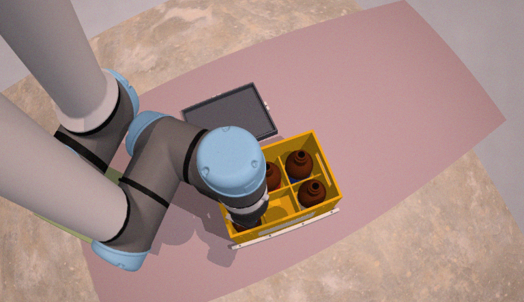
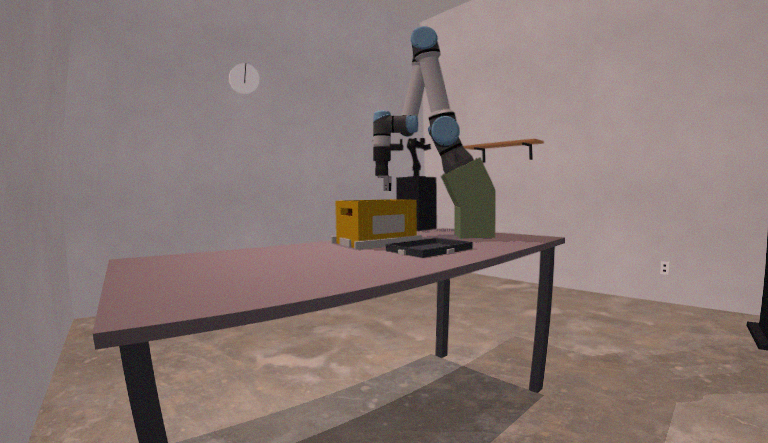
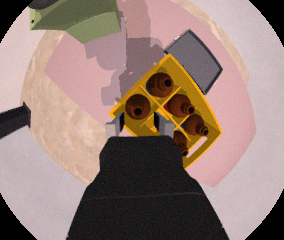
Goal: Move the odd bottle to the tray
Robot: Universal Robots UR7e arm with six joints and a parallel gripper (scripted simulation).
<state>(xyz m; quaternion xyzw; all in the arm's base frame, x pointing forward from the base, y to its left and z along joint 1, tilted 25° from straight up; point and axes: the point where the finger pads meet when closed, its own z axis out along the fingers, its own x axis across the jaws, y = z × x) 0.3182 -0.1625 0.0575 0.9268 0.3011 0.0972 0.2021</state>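
Now: the crate 10 cm ahead of my hand, 3 cm to the left of it and 15 cm below it. From my hand the other things lie so: glass bottle 18 cm ahead, 3 cm to the right, 14 cm below; then dark tray 11 cm ahead, 31 cm to the left, 22 cm below.
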